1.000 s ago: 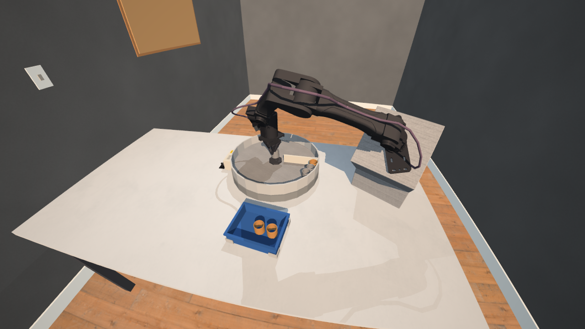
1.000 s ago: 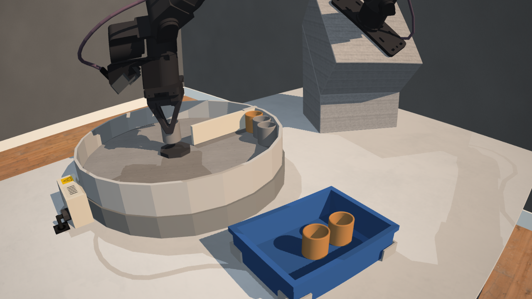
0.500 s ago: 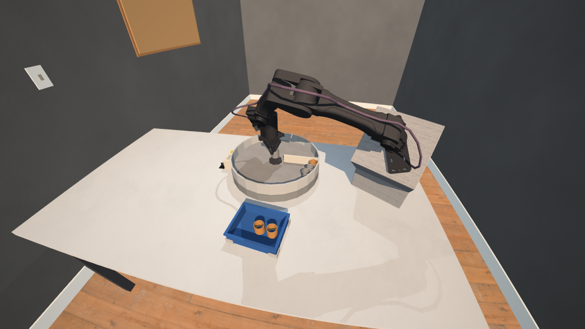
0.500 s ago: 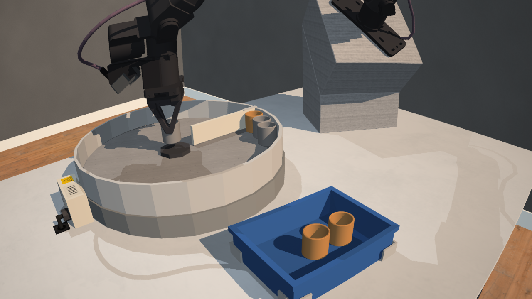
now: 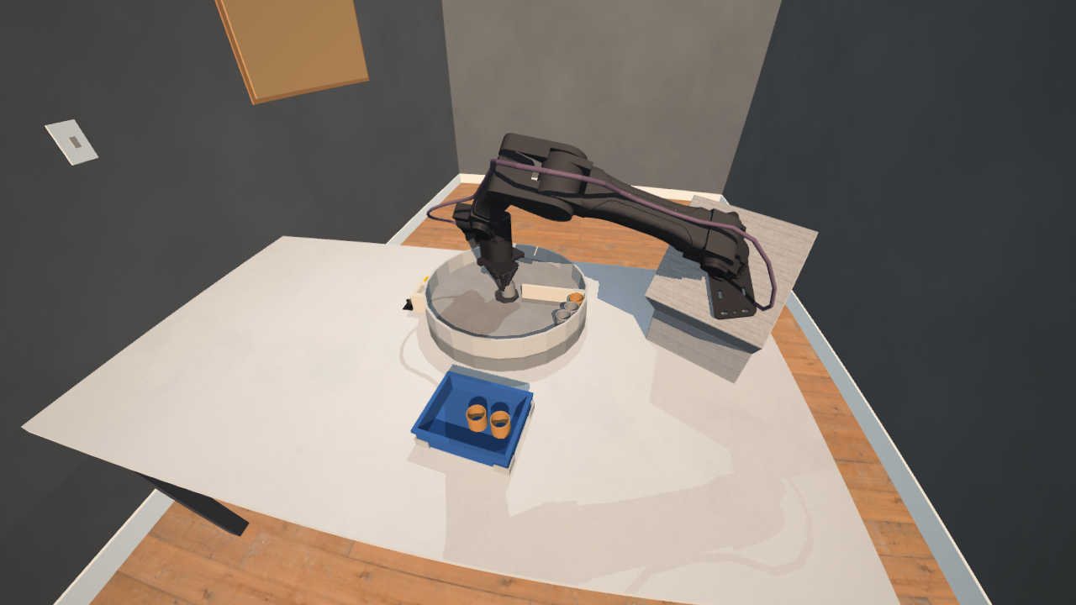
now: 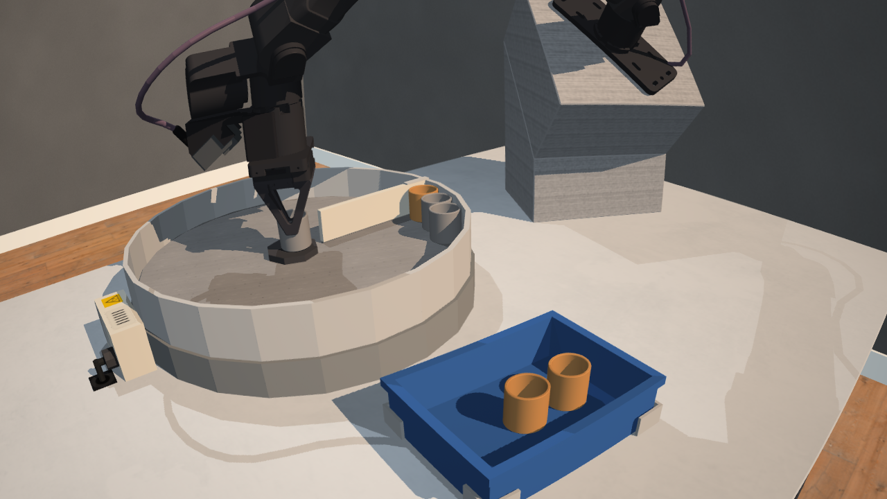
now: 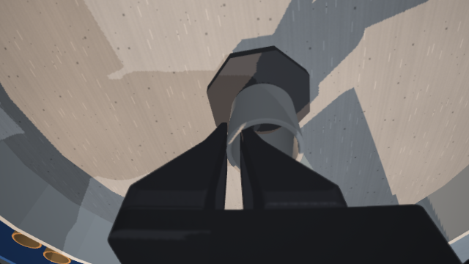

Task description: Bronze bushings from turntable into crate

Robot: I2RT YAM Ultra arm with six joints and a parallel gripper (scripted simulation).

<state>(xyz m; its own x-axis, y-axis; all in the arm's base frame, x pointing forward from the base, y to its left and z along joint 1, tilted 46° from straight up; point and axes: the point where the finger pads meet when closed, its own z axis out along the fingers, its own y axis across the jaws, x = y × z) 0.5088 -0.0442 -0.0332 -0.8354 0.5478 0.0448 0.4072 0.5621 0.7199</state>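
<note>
Right now the round turntable is 2 cm to the right of my hand and 4 cm below it. From my hand the other things lie so: blue crate (7 cm behind, 33 cm to the left, 7 cm below).
</note>
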